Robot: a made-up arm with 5 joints.
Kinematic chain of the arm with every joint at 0, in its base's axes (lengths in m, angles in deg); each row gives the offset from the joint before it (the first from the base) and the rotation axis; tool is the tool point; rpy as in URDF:
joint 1: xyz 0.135 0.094 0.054 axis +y
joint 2: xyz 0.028 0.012 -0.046 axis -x
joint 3: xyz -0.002 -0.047 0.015 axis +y
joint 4: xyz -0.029 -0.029 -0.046 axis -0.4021 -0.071 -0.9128
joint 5: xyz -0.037 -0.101 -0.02 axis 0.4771 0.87 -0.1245
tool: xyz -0.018 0.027 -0.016 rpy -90 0 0
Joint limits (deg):
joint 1: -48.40..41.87
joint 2: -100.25..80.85
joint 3: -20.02..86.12
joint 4: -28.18..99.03
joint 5: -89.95..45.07
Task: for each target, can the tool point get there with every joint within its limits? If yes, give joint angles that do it. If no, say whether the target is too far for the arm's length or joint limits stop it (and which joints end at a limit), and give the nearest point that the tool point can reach.
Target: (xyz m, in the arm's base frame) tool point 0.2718 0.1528 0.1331
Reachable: no: joint limits stop it (at a limit: joint 1, joint 3, joint 5) | nearest point 0.1913 0.1452 0.1623 | short by 0.086 m
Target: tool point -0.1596 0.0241 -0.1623
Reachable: no: too far | nearest point -0.0546 0.0525 -0.0852 | short by 0.133 m
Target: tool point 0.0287 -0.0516 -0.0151
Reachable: yes | joints 11.65 -42.28 68.33 21.46 -36.13
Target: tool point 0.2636 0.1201 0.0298
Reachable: no: joint limits stop it (at a limit: joint 1, joint 3, joint 4, joint 5) | nearest point 0.1953 0.1225 -0.0640 | short by 0.116 m
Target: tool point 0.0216 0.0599 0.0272
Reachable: yes | joints -13.12 47.54 22.75 75.10 -2.61
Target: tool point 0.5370 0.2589 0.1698
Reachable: no: too far | nearest point 0.3131 0.2274 -0.0272 | short by 0.300 m
